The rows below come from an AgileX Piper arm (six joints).
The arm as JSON. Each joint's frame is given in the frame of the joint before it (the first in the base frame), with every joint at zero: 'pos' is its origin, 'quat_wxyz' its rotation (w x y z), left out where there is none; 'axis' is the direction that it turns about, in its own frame. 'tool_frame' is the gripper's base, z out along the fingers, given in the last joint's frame.
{
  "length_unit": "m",
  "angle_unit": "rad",
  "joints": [
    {
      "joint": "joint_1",
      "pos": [
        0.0,
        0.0,
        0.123
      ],
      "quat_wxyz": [
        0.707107,
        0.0,
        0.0,
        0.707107
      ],
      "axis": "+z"
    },
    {
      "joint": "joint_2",
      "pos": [
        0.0,
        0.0,
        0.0
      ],
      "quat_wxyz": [
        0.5,
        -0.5,
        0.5,
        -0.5
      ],
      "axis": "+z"
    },
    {
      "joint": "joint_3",
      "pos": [
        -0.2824,
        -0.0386,
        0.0
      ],
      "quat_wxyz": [
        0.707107,
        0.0,
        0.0,
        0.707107
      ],
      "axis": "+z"
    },
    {
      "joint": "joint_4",
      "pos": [
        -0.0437,
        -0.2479,
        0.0
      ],
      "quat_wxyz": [
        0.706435,
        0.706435,
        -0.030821,
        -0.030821
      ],
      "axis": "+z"
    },
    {
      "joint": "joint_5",
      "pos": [
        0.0,
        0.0,
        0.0
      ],
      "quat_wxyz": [
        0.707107,
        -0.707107,
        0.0,
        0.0
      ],
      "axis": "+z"
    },
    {
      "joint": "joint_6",
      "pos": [
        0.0,
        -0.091,
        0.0
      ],
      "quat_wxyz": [
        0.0,
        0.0,
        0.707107,
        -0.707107
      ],
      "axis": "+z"
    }
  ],
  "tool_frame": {
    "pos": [
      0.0,
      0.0,
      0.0
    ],
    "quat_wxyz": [
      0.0,
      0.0,
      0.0,
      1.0
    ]
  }
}
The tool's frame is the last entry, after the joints.
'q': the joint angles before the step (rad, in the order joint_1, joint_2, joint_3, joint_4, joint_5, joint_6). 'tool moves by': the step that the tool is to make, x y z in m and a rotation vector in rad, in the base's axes. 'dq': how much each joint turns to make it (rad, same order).
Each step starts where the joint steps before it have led.
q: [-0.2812 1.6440 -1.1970 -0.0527 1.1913 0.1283]
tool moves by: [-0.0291 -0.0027 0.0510 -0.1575 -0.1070 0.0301]
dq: [0.0000 -0.1724 0.0002 -0.1255 0.0257 0.0010]
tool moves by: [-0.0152 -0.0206 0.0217 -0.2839 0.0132 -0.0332]
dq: [-0.0001 -0.0510 -0.0001 -0.2959 0.0101 0.0829]
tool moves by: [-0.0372 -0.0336 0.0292 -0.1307 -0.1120 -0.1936]
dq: [-0.1420 -0.0933 -0.0001 -0.1083 -0.0191 0.0849]
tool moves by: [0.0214 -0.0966 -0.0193 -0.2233 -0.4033 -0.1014]
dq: [-0.2762 0.1657 0.0001 -0.2091 -0.6004 0.3295]
